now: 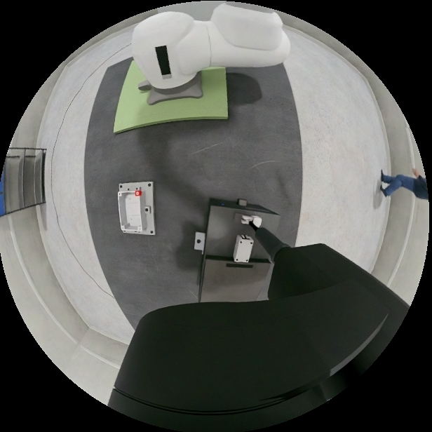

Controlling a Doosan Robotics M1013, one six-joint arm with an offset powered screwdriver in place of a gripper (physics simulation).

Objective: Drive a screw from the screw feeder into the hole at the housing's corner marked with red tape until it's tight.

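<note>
The light grey housing [132, 209] is an open box on a grey plate [151, 227] at the left. Red tape [138, 193] marks its upper right corner, and the hole there is too small to make out. The screw feeder [222, 227] is a dark box right of centre, with a small white outlet part [256, 220] on top. My screwdriver [252, 226] reaches in from the lower right, and its tip is at or just over that outlet part. Whether the tip touches it, or a screw is on the tip, I cannot tell.
The white robot arm [210, 45] stands on a green base plate [172, 114] at the top. A white block [243, 248] sits on the feeder, and a small bracket [199, 241] is at its left side. A person [400, 183] is at the far right, and a rack is at the far left.
</note>
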